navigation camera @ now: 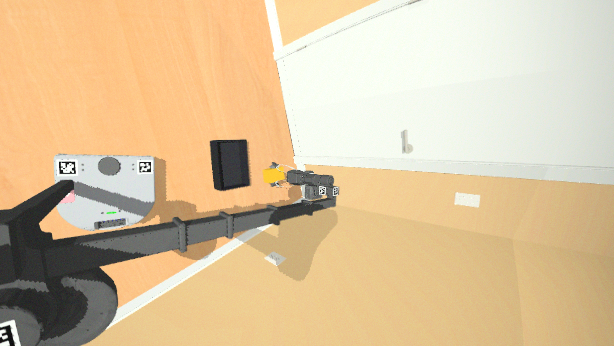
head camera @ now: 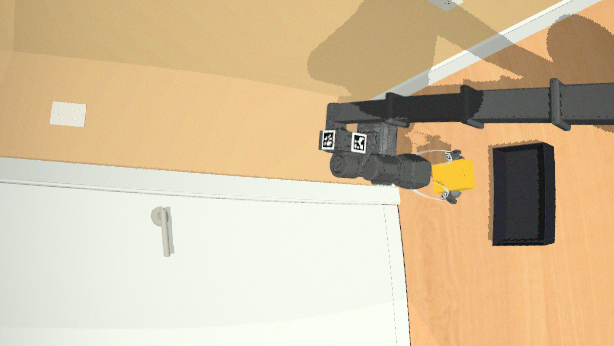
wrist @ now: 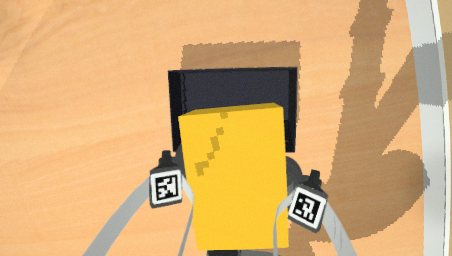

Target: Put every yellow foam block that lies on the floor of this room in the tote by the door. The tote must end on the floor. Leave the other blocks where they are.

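Where they show: gripper, between the fingertips: [navigation camera: 270, 174] [head camera: 459, 177]; robot's base, origin of its link: [navigation camera: 109, 165].
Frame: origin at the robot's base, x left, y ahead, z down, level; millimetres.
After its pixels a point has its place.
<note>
My gripper [head camera: 452, 176] @[x -603, y -22, z -462 mm] [navigation camera: 273, 175] @[x -603, y -22, z -462 mm] [wrist: 239, 165] @[x -603, y -22, z -462 mm] is shut on a yellow foam block [head camera: 462, 175] @[x -565, y -25, z -509 mm] [navigation camera: 270, 175] @[x -569, y -24, z -509 mm] [wrist: 232, 200], one finger on each side of it. The block is held up above the floor. A black open tote [head camera: 549, 195] @[x -501, y 3, z -65 mm] [navigation camera: 216, 166] @[x -502, y -5, z -73 mm] [wrist: 175, 107] stands on the floor. In the head camera view it is to the right of the block, with a gap between them. In the wrist view the block covers the lower part of the tote. The part of the tote's inside that shows in the head camera view holds no block.
A white door [head camera: 280, 260] @[x -1146, y 250, z -549 mm] [navigation camera: 450, 100] @[x -1110, y 361, z -1131 mm] with a handle [head camera: 166, 232] @[x -1120, y 171, z -922 mm] [navigation camera: 405, 142] @[x -1122, y 166, z -924 mm] stands beside the gripper. My extended arm [head camera: 515, 106] @[x -278, y -102, z -817 mm] [navigation camera: 145, 235] @[x -51, y -88, z -821 mm] runs along the wall [head camera: 200, 110] @[x -1304, y -169, z -773 mm] [navigation camera: 400, 260] @[x -987, y -413, z -986 mm]. My base [navigation camera: 107, 187] @[x 8, y -84, z -159 mm] is on the other side of the tote.
</note>
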